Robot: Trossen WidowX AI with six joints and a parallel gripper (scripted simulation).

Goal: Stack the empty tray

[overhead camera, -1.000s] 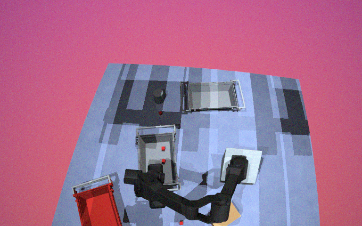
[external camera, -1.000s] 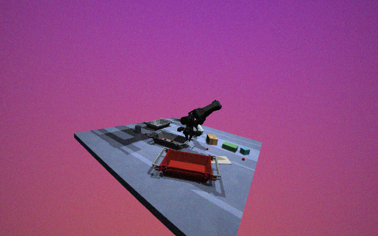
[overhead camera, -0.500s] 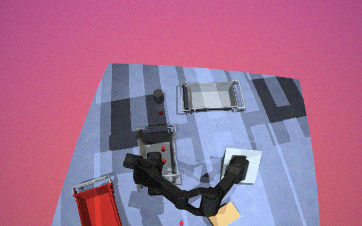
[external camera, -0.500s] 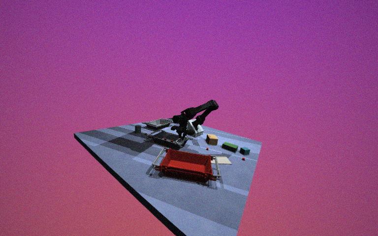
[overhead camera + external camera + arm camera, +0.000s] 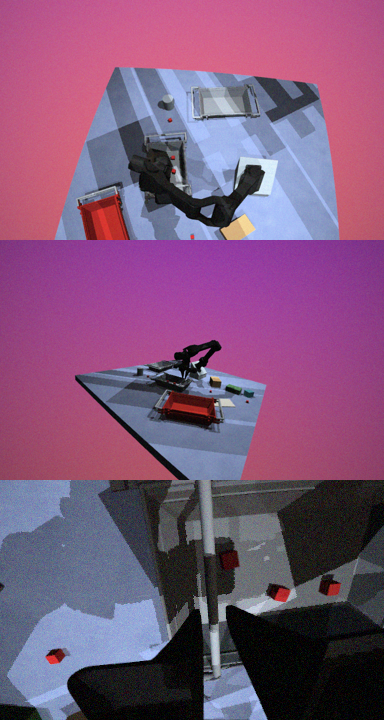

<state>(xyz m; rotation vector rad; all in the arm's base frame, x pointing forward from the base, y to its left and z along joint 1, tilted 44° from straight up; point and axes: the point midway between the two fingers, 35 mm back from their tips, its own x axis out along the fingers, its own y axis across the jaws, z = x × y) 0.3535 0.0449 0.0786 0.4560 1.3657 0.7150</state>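
My gripper tip is now 49 cm to the left of the grey tray, 22 cm past it and 5 cm above it. From my gripper tip the other things lie so: green box 33 cm to the left, 31 cm behind, 7 cm below; then tan box 31 cm behind, 15 cm to the left, 6 cm below; then flat tan sheet 33 cm to the left, 9 cm below, 4 cm behind.
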